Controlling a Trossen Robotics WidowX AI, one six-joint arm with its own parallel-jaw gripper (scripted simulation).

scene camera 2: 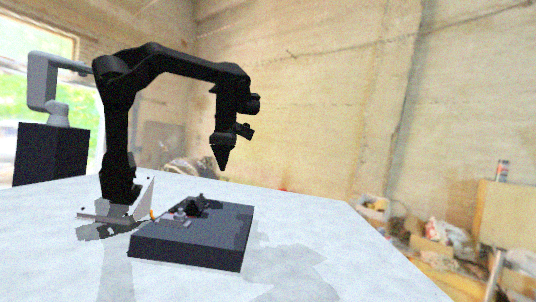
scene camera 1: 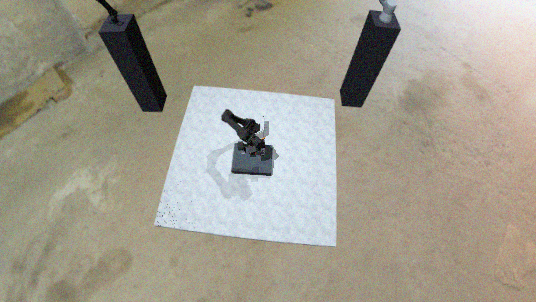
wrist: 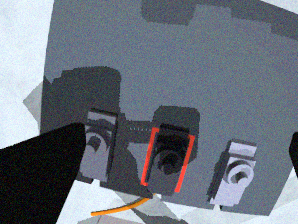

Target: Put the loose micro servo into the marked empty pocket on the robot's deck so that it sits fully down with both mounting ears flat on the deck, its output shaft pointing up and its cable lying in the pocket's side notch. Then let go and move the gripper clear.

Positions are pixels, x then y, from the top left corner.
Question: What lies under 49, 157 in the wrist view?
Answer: My gripper.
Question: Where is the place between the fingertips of my gripper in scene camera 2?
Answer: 223, 167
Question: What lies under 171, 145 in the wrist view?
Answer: A micro servo.
